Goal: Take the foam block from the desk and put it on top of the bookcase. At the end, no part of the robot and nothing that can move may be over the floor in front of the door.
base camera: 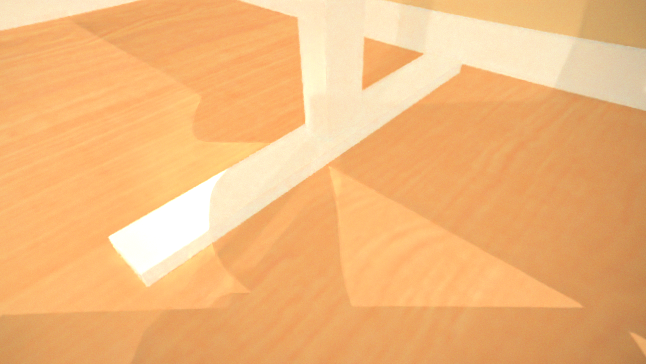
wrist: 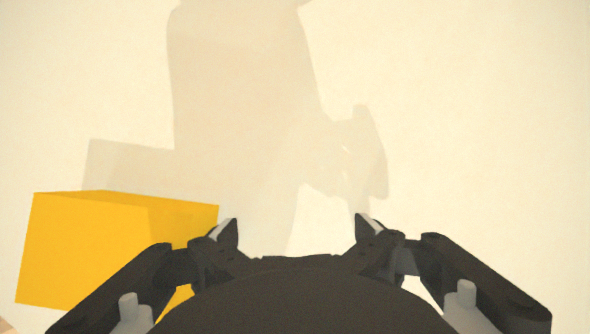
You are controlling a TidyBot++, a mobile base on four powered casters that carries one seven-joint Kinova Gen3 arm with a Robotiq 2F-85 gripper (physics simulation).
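Frame: origin at the arm's base, x ahead, y left, z up, level; centimetres.
Seen in the pictures: gripper, fingertip midpoint: (wrist: 296,228).
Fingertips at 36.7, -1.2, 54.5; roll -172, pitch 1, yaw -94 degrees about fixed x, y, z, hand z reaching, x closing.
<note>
Offsets run from my fingertips to a thing's top centre, as dx, dy, dz. "spot": to the spot under its first point. Level surfaces: height alone.
The yellow foam block @[+0.4, +10.5, +4.7] (wrist: 85,245) is on the white desk top @[dz -0.1] (wrist: 465,125) at the lower left of the wrist view. It is partly hidden behind the left finger. My gripper (wrist: 296,228) is open, pointing down over the desk, with bare desk top showing between its fingertips. The block lies to the left of the gap between the fingers. In the base camera view, a white desk leg @[spot: +22.0, +0.5, -80.8] (base camera: 332,65) stands on its long foot (base camera: 260,185). The bookcase and the door do not show in either view.
The desk's long foot runs diagonally across the wood floor @[dz -95.1] (base camera: 500,175) towards the white baseboard (base camera: 525,55) and the tan wall (base camera: 615,22). Shadows of the arm and gripper fall on the desk top. A bit of floor shows at the wrist view's lower left corner.
</note>
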